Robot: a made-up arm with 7 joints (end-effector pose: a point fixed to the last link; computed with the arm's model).
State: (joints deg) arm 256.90 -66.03 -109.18 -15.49 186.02 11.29 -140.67
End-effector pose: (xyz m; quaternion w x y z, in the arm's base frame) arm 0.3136 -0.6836 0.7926 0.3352 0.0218 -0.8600 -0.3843
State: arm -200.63 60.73 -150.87 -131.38 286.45 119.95 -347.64
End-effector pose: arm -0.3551 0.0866 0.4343 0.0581 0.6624 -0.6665 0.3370
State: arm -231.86 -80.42 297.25 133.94 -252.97 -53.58 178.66
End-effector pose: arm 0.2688 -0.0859 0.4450 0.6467 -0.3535 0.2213 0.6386
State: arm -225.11 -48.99 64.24 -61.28 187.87 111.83 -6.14
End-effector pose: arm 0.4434 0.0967 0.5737 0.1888 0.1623 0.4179 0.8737
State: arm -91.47 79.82 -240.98 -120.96 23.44 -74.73 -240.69
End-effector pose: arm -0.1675 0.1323 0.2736 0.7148 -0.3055 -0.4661 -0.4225
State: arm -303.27 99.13 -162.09 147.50 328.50 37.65 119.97
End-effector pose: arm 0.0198 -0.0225 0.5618 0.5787 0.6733 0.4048 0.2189
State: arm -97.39 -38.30 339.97 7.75 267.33 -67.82 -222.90
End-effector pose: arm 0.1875 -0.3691 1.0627 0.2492 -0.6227 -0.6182 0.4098
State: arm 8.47 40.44 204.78 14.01 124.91 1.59 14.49
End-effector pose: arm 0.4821 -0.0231 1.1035 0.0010 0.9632 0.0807 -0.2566
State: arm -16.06 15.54 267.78 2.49 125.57 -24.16 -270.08
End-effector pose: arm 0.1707 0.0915 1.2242 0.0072 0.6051 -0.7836 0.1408
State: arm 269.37 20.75 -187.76 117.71 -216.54 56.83 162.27
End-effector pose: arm -0.0198 -0.2621 0.8346 0.4344 -0.7938 0.4255 -0.0056
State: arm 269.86 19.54 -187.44 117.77 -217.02 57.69 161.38
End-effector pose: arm -0.0261 -0.2693 0.8292 0.4406 -0.7898 0.4264 -0.0159
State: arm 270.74 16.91 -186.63 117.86 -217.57 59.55 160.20
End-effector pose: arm -0.0389 -0.2840 0.8177 0.4512 -0.7787 0.4347 -0.0321
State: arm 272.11 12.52 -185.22 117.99 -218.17 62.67 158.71
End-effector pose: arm -0.0602 -0.3064 0.7978 0.4655 -0.7580 0.4537 -0.0542
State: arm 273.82 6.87 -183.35 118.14 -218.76 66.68 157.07
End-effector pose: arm -0.0881 -0.3309 0.7702 0.4797 -0.7290 0.4821 -0.0783
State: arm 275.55 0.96 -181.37 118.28 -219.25 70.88 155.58
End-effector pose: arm -0.1171 -0.3516 0.7395 0.4903 -0.6964 0.5148 -0.0983
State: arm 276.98 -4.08 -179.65 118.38 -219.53 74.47 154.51
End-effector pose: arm -0.1412 -0.3653 0.7123 0.4960 -0.6671 0.5448 -0.1104
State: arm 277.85 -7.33 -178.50 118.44 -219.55 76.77 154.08
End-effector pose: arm -0.1561 -0.3726 0.6946 0.4983 -0.6470 0.5657 -0.1140
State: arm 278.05 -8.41 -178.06 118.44 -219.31 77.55 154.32
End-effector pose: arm -0.1603 -0.3751 0.6891 0.4984 -0.6394 0.5747 -0.1113
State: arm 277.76 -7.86 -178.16 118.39 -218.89 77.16 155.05
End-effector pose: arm -0.1567 -0.3747 0.6929 0.4974 -0.6413 0.5748 -0.1047
